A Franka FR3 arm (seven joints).
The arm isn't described. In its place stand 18 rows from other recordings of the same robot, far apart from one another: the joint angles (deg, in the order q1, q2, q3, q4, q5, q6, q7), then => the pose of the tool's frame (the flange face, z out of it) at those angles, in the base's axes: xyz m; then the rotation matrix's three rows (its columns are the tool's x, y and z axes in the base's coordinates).
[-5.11 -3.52 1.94 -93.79 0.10 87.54 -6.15] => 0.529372 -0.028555 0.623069; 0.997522 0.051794 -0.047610; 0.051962 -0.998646 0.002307; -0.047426 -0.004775 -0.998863
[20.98 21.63 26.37 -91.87 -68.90 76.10 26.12] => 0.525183 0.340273 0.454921; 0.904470 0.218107 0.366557; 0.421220 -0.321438 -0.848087; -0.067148 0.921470 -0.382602
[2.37 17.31 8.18 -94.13 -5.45 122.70 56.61] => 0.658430 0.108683 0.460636; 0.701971 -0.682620 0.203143; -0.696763 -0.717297 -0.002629; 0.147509 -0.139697 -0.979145
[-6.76 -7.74 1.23 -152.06 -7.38 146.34 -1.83] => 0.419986 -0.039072 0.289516; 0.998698 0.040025 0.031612; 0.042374 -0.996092 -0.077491; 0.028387 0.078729 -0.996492
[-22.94 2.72 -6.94 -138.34 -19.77 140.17 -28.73] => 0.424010 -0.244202 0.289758; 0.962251 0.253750 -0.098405; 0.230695 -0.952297 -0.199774; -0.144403 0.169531 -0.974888
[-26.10 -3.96 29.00 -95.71 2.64 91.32 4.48] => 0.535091 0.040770 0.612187; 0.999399 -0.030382 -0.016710; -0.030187 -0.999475 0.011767; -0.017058 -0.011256 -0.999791
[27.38 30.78 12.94 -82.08 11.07 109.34 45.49] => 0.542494 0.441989 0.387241; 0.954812 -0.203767 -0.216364; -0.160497 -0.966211 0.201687; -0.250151 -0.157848 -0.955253
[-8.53 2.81 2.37 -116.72 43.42 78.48 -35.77] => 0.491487 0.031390 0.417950; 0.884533 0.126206 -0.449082; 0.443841 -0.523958 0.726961; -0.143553 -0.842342 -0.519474
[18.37 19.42 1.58 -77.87 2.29 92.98 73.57] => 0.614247 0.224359 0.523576; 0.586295 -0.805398 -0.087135; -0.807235 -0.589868 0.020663; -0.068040 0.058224 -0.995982
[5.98 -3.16 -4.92 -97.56 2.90 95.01 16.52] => 0.543187 0.013864 0.599844; 0.962756 -0.270204 0.009513; -0.270309 -0.961184 0.055307; -0.005801 -0.055819 -0.998424
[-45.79 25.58 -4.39 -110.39 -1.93 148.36 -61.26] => 0.416517 -0.493826 0.278773; 0.970637 0.218137 0.101388; 0.234515 -0.951934 -0.197036; 0.053534 0.215028 -0.975140
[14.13 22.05 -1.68 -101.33 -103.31 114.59 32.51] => 0.669387 0.089506 0.396422; 0.761311 0.072608 0.644309; 0.645823 0.003370 -0.763480; -0.057606 0.997355 -0.044326
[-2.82 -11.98 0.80 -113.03 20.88 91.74 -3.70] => 0.479693 0.020764 0.553389; 0.989915 -0.037726 -0.136549; 0.013902 -0.933367 0.358654; -0.140981 -0.356935 -0.923429
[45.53 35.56 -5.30 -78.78 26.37 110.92 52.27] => 0.520154 0.497554 0.353219; 0.887506 -0.384389 -0.254121; -0.318981 -0.910484 0.263191; -0.332541 -0.152524 -0.930674
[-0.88 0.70 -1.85 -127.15 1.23 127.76 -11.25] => 0.527459 -0.024475 0.370362; 0.990828 0.135125 -0.000662; 0.135117 -0.990690 0.016627; 0.001591 -0.016563 -0.999862
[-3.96 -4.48 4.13 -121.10 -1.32 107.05 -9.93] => 0.506843 0.000210 0.435957; 0.968970 0.182906 -0.166262; 0.180770 -0.983126 -0.028026; -0.168582 -0.002899 -0.985683
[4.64 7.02 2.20 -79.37 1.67 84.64 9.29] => 0.578846 0.071212 0.633539; 0.998564 -0.041172 -0.034264; -0.040155 -0.998748 0.029843; -0.035450 -0.028424 -0.998967
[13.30 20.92 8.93 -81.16 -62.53 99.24 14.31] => 0.661240 0.163009 0.533903; 0.918496 0.134134 0.371986; 0.385122 -0.516836 -0.764566; 0.089701 0.845511 -0.526370
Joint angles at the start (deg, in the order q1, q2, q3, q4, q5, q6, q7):
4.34, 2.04, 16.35, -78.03, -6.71, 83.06, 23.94
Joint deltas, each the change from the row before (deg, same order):
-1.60, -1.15, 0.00, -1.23, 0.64, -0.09, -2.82
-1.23, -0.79, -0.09, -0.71, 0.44, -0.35, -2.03
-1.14, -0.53, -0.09, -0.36, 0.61, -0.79, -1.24
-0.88, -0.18, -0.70, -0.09, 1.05, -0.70, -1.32
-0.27, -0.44, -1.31, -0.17, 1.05, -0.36, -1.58
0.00, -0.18, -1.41, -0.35, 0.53, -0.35, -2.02
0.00, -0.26, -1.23, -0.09, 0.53, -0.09, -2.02
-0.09, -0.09, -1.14, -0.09, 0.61, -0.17, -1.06
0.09, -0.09, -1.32, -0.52, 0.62, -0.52, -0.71
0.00, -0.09, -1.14, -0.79, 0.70, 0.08, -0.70
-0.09, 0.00, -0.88, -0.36, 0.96, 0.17, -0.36
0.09, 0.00, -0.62, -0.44, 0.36, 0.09, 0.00
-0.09, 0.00, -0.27, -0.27, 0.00, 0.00, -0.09
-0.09, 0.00, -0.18, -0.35, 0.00, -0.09, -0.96
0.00, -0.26, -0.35, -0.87, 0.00, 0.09, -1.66
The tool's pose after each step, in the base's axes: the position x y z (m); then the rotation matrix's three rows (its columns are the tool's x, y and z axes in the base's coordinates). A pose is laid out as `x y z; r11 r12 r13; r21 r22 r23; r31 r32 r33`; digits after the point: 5 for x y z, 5 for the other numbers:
0.51907 0.16487 0.69304; 0.99540 -0.05412 0.07908; -0.04786 -0.99572 -0.07909; 0.08303 0.07494 -0.99373
0.51745 0.15355 0.69395; 0.99664 -0.04056 0.07119; -0.03492 -0.99628 -0.07884; 0.07413 0.07609 -0.99434
0.51588 0.14318 0.69451; 0.99764 -0.03882 0.05661; -0.03448 -0.99653 -0.07571; 0.05936 0.07358 -0.99552
0.51681 0.13060 0.69415; 0.99840 -0.04007 0.03987; -0.03750 -0.99730 -0.06309; 0.04229 0.06149 -0.99721
0.51645 0.11823 0.69610; 0.99878 -0.03687 0.03279; -0.03525 -0.99820 -0.04849; 0.03451 0.04727 -0.99829
0.51748 0.10631 0.69441; 0.99948 -0.02440 0.02096; -0.02350 -0.99882 -0.04243; 0.02197 0.04191 -0.99888
0.51770 0.09610 0.69591; 0.99976 -0.00900 0.01987; -0.00832 -0.99938 -0.03408; 0.02016 0.03391 -0.99922
0.51862 0.08601 0.69576; 0.99984 -0.00999 0.01456; -0.00964 -0.99966 -0.02439; 0.01479 0.02425 -0.99960
0.51902 0.07582 0.69170; 0.99985 -0.01700 -0.00385; -0.01706 -0.99972 -0.01613; -0.00358 0.01619 -0.99986
0.52035 0.06680 0.68645; 0.99961 -0.02253 -0.01637; -0.02262 -0.99973 -0.00510; -0.01625 0.00547 -0.99985
0.52171 0.05988 0.68391; 0.99930 -0.03057 -0.02153; -0.03032 -0.99947 0.01169; -0.02188 -0.01103 -0.99970
0.52257 0.05572 0.68060; 0.99884 -0.03900 -0.02812; -0.03851 -0.99910 0.01778; -0.02879 -0.01668 -0.99945
0.52305 0.05239 0.67847; 0.99851 -0.04380 -0.03269; -0.04324 -0.99891 0.01767; -0.03343 -0.01623 -0.99931
0.52327 0.04989 0.67558; 0.99868 -0.03188 -0.04025; -0.03121 -0.99936 0.01724; -0.04078 -0.01596 -0.99904
0.52253 0.04667 0.67121; 0.99875 -0.00928 -0.04916; -0.00848 -0.99983 0.01650; -0.04931 -0.01607 -0.99865

